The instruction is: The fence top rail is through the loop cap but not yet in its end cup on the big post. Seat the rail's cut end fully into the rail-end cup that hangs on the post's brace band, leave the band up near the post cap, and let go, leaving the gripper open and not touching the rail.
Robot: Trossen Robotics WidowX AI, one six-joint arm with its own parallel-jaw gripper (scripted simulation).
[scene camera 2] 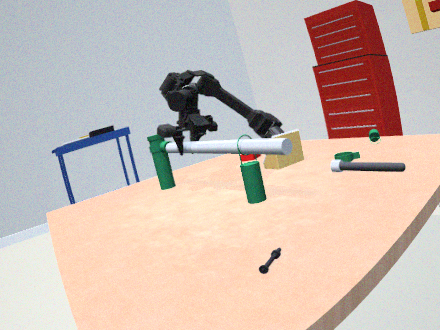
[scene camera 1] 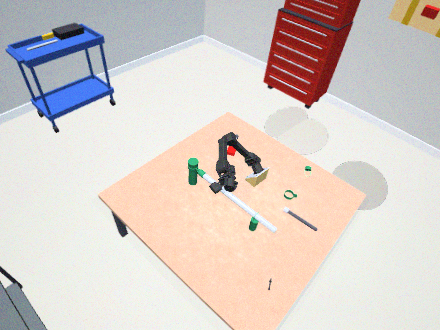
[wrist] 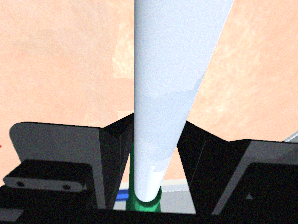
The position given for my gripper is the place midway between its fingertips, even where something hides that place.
Observation:
In view: my gripper [scene camera 2: 186,154], a pale grey top rail [scene camera 2: 283,146], a small green post [scene camera 2: 251,171] and a big post [scene camera 2: 161,160].
The pale grey top rail is seen too in the wrist view [wrist: 172,53]. My gripper is seen too in the wrist view [wrist: 155,118].

